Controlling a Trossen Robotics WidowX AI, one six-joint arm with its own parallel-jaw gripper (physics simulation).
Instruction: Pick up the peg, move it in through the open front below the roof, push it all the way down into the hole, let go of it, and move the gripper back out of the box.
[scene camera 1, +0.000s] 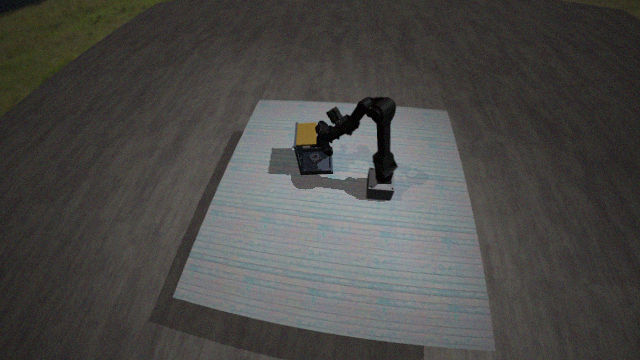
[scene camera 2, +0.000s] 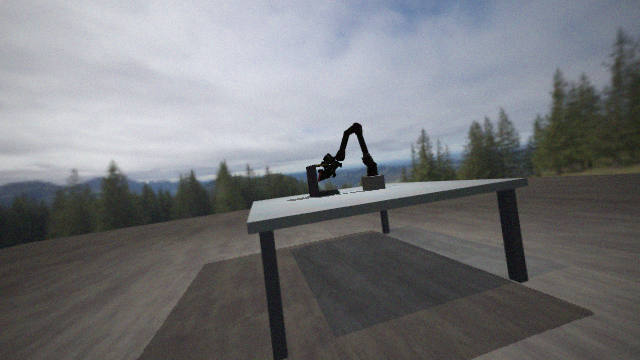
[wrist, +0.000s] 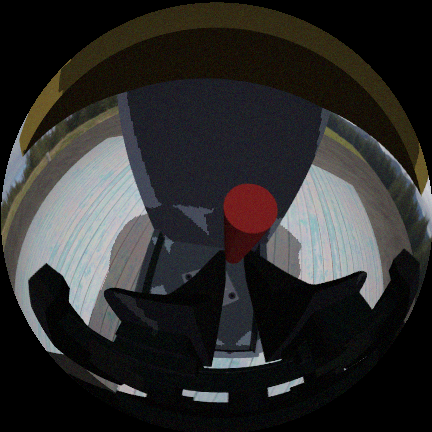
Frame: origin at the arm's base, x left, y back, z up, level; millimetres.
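Where they show: gripper, between the fingertips: (scene camera 2: 319, 180) (wrist: 234, 255); arm's base, origin of its link: (scene camera 1: 383, 177) (scene camera 2: 373, 175).
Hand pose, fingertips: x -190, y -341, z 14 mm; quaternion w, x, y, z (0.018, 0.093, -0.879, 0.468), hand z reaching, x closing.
Each offset is from my fingertips to the centre of the thing. Level surfaces: height alone.
The red peg @(dx +3, dy +7, dz +30 mm) (scene camera 2: 320, 177) (wrist: 250, 209) is held between the fingertips. My gripper (wrist: 234, 255) is shut on it. In scene camera 1, the gripper (scene camera 1: 326, 149) is at the open front of the box, beside the yellow roof (scene camera 1: 306, 134) (wrist: 215, 16) and above the dark floor (scene camera 1: 320, 169). The back wall (scene camera 2: 312, 181) (wrist: 215, 135) stands beyond the peg in the wrist view. A small light plate with screws @(dx +14, dy +9, dz -88 mm) (scene camera 1: 315, 157) (wrist: 228, 300) lies on the box floor. The left finger covers part of this plate, and the hole cannot be made out. The peg's exact tilt is unclear.
The arm's base block (scene camera 1: 380, 190) (scene camera 2: 373, 183) stands on the striped table @(dz -113 mm) (scene camera 1: 340, 260) (scene camera 2: 425, 192), to the right of the box in both scene views. The roof spans the top of the wrist view, close to the wrist. The box floor has a low raised rim.
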